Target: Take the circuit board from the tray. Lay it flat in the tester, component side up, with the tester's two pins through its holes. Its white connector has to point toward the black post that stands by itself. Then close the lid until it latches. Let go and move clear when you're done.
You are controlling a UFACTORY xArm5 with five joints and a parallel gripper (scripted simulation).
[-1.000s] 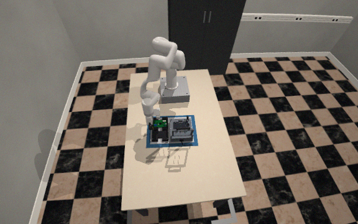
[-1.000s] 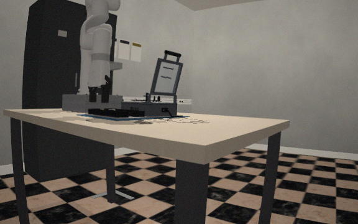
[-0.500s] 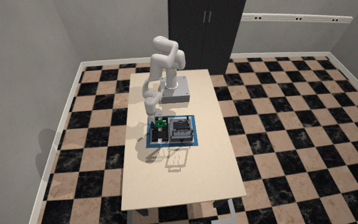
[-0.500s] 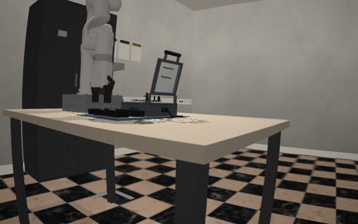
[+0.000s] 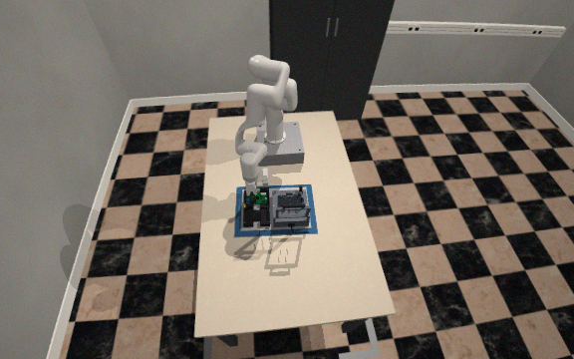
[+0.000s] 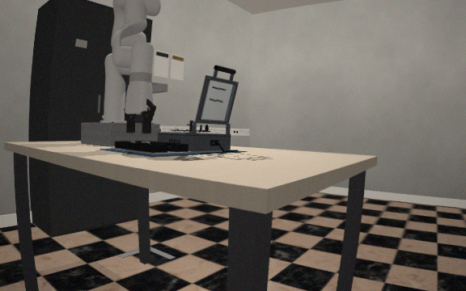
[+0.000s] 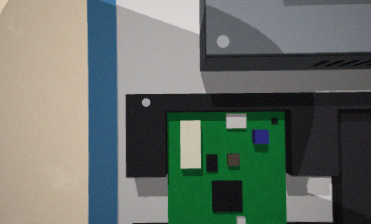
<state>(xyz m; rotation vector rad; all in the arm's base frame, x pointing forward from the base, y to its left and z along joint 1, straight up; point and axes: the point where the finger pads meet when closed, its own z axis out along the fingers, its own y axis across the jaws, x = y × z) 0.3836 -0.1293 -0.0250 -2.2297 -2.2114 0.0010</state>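
The green circuit board is 50 mm below my hand, 20 mm to the left of it and 10 mm behind it. The rest, counted from my hand: black post: 240 mm to the left, 20 mm above, 10 mm behind; tester lid: 180 mm to the left, 180 mm ahead, 120 mm above.
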